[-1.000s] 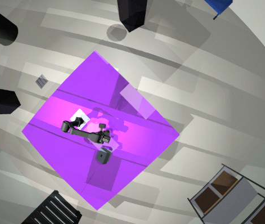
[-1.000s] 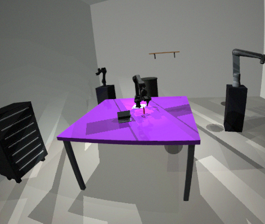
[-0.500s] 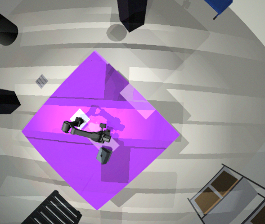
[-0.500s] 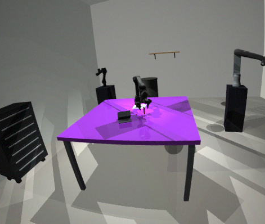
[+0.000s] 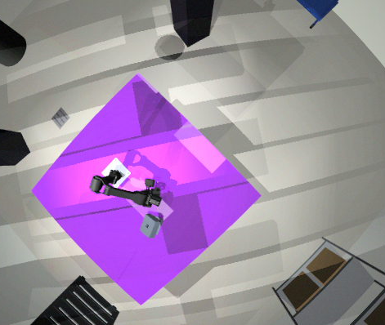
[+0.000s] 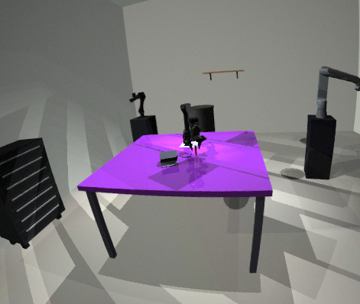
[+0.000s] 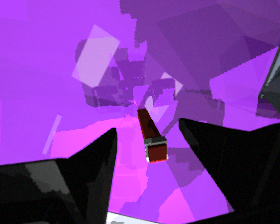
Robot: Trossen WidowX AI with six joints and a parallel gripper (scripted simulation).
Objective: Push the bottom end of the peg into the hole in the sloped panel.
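My gripper tip is 200 mm short of the grey sloped panel, 150 mm to the left of it and 10 mm below it. From my gripper tip the other things lie so: red peg: 20 mm above.
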